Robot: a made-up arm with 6 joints.
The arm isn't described. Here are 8 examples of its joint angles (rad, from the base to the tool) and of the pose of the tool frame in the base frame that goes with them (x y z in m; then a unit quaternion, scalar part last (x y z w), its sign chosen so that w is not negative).
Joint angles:
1: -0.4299 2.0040 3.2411 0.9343 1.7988 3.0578
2: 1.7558 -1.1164 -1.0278 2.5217 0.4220 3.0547
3: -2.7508 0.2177 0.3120 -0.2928 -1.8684 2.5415
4: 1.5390 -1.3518 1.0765 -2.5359 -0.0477 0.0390
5: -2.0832 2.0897 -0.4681 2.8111 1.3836 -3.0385
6: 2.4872 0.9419 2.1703 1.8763 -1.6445 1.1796
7: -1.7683 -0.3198 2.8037 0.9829 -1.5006 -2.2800
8: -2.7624 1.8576 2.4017 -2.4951 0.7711 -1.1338
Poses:
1: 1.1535 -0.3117 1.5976 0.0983 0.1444 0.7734 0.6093
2: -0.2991 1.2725 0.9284 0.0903 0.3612 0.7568 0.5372
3: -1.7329 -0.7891 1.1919 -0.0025 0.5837 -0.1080 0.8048
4: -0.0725 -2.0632 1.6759 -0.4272 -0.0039 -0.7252 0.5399
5: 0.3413 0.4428 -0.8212 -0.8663 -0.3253 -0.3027 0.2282
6: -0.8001 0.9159 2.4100 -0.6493 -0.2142 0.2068 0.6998
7: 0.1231 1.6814 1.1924 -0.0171 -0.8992 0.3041 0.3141
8: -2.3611 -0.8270 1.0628 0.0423 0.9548 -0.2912 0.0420
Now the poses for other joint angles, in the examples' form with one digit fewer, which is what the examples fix.
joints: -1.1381 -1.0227 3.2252 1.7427 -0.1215 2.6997
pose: -0.532 1.080 -0.912 -0.593 -0.197 0.778 0.066
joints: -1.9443 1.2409 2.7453 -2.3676 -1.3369 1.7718
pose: -0.121 -0.779 2.320 -0.717 -0.243 0.027 0.653
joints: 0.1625 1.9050 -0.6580 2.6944 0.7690 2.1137
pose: -0.572 -0.017 -0.817 -0.013 -0.764 0.638 0.097
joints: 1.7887 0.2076 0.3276 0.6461 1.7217 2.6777
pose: -0.552 1.801 1.664 -0.073 -0.723 -0.492 0.480
